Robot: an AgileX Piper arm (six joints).
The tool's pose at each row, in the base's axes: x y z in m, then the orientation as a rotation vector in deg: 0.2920 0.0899 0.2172 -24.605 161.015 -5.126; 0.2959 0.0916 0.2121 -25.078 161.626 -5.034; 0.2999 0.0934 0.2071 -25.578 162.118 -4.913; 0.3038 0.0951 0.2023 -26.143 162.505 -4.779; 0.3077 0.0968 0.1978 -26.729 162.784 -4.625; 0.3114 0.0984 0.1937 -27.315 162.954 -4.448; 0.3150 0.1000 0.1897 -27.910 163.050 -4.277; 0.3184 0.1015 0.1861 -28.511 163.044 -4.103; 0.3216 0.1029 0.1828 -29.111 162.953 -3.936; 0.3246 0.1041 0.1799 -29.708 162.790 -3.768
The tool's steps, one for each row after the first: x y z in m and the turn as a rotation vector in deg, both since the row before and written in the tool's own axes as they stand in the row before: -0.0026 0.0011 0.0060 -0.215 0.639 -0.267; -0.0029 0.0011 0.0059 -0.219 0.523 -0.290; -0.0028 0.0010 0.0057 -0.218 0.428 -0.340; -0.0030 0.0009 0.0054 -0.216 0.324 -0.360; -0.0029 0.0008 0.0049 -0.213 0.217 -0.366; -0.0028 0.0008 0.0048 -0.198 0.149 -0.378; -0.0027 0.0007 0.0043 -0.183 0.052 -0.391; -0.0026 0.0006 0.0040 -0.164 -0.028 -0.399; -0.0025 0.0004 0.0036 -0.152 -0.096 -0.404
